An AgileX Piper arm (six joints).
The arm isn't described. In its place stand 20 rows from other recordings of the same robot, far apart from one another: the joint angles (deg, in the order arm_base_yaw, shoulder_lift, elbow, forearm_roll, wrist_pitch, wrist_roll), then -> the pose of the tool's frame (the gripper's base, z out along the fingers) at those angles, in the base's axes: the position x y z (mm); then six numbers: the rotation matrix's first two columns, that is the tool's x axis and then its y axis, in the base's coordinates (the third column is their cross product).
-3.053, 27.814, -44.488, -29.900, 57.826, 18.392 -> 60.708, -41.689, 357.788, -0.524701, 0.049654, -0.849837, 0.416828, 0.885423, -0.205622
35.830, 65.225, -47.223, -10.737, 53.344, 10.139 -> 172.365, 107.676, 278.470, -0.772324, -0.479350, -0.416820, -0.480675, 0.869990, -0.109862
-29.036, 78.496, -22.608, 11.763, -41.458, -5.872 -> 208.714, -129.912, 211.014, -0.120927, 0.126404, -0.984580, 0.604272, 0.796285, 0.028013
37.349, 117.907, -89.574, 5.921, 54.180, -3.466 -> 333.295, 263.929, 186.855, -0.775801, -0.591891, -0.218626, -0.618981, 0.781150, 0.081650
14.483, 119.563, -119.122, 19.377, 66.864, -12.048 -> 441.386, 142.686, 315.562, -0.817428, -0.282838, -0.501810, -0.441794, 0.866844, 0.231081
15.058, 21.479, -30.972, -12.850, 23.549, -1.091 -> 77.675, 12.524, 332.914, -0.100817, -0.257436, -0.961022, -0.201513, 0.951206, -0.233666
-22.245, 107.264, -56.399, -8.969, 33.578, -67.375 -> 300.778, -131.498, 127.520, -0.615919, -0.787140, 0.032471, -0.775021, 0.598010, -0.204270
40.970, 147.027, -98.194, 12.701, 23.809, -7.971 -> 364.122, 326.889, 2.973, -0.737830, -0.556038, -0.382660, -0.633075, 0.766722, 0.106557
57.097, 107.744, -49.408, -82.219, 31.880, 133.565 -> 219.847, 252.133, 126.303, -0.729449, 0.120563, -0.673327, 0.024475, 0.988315, 0.150449
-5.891, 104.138, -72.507, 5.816, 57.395, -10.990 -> 349.013, -28.202, 204.502, -0.992544, -0.034365, -0.116941, -0.042703, 0.996663, 0.069563
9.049, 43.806, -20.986, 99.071, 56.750, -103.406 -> 106.234, 93.016, 286.680, -0.118510, 0.009307, -0.992909, -0.897189, 0.427447, 0.111092
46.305, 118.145, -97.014, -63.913, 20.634, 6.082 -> 360.799, 335.929, 268.018, 0.241243, -0.889908, -0.387124, -0.518839, 0.218840, -0.826387
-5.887, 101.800, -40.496, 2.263, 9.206, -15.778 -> 289.194, -29.241, 112.292, -0.903445, -0.142276, -0.404406, -0.114815, 0.989163, -0.091505
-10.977, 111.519, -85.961, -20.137, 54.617, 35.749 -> 394.573, -102.551, 220.343, -0.756029, 0.540588, -0.369032, 0.618267, 0.774888, -0.131512
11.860, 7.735, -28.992, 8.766, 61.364, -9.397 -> 11.742, 14.903, 278.405, -0.528589, -0.202265, -0.824429, -0.360233, 0.932860, 0.002099
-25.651, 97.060, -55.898, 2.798, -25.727, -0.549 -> 339.828, -165.330, 251.764, -0.148103, 0.109286, -0.982915, 0.456942, 0.888991, 0.029992
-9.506, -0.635, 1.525, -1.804, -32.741, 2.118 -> 38.269, -4.837, 252.915, 0.592830, -0.088645, -0.800434, 0.145482, 0.989359, -0.001819
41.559, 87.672, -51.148, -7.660, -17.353, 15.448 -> 252.348, 228.557, 271.867, -0.281070, -0.060276, -0.957793, -0.658551, 0.738077, 0.146806
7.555, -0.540, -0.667, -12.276, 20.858, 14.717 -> 52.566, 0.022, 185.618, -0.246366, 0.023883, -0.968882, -0.044570, 0.998359, 0.035943
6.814, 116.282, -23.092, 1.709, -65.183, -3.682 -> 271.631, 29.977, 73.604, -0.382921, -0.097822, -0.918587, -0.113822, 0.991797, -0.058171
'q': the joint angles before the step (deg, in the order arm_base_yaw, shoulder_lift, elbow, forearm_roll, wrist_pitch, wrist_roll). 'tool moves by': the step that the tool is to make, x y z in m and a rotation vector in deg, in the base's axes. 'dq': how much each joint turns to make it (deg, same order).
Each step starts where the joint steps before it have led.
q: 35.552, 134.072, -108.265, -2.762, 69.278, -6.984
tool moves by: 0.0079, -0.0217, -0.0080, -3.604, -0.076, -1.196
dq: -2.171, 0.008, 1.982, -3.242, 0.004, 0.230
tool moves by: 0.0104, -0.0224, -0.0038, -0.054, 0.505, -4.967
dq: -3.115, -0.057, 1.020, 0.302, -0.339, 1.773
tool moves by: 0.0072, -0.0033, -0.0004, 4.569, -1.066, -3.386
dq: -1.486, -0.017, 0.024, 3.690, -3.155, 0.610
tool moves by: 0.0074, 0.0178, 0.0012, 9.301, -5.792, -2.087
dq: 0.480, 0.009, 0.053, 5.897, -9.637, 0.047
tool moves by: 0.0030, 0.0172, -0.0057, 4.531, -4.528, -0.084
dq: 1.345, 1.014, -0.019, 2.116, -7.206, -0.009
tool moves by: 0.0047, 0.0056, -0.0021, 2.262, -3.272, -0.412
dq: 0.273, 0.539, -0.061, 0.520, -4.475, 0.023
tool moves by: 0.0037, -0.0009, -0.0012, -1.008, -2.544, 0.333
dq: 0.043, 0.226, 0.025, -2.606, -1.969, 0.716
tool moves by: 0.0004, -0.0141, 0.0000, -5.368, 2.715, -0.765
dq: -0.873, -0.063, -0.550, -4.429, 5.635, 2.048
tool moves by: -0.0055, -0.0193, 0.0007, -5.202, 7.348, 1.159
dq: -1.609, -0.390, -0.141, -0.331, 9.460, -2.792
